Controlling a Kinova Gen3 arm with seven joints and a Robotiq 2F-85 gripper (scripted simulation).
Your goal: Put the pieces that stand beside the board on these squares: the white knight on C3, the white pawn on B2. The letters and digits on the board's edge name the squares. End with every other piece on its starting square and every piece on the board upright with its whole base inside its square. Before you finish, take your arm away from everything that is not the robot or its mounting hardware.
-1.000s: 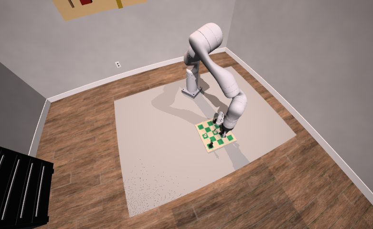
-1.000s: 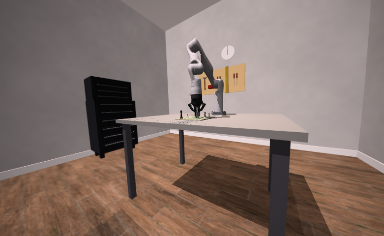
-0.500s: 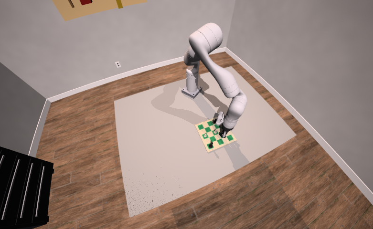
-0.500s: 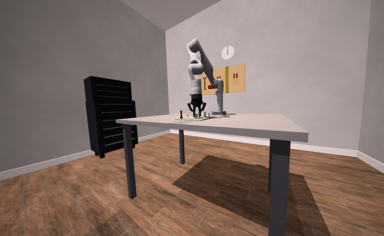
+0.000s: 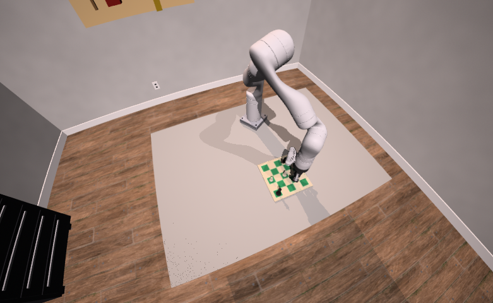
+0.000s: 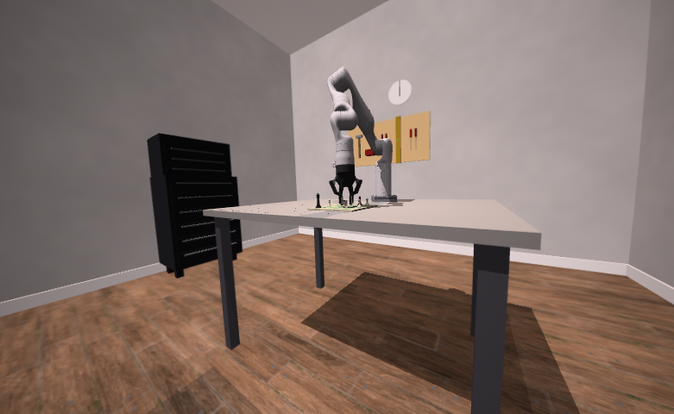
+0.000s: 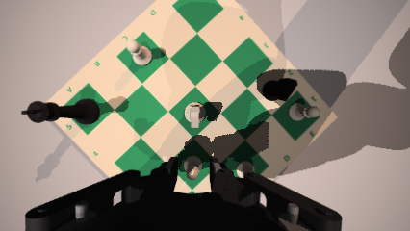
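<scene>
The tall cream piece is 40 mm behind my hand, 30 mm to the right of it and 10 mm below it. Round my hand: cream chessboard: 40 mm behind, 30 mm to the right, 30 mm below.
</scene>
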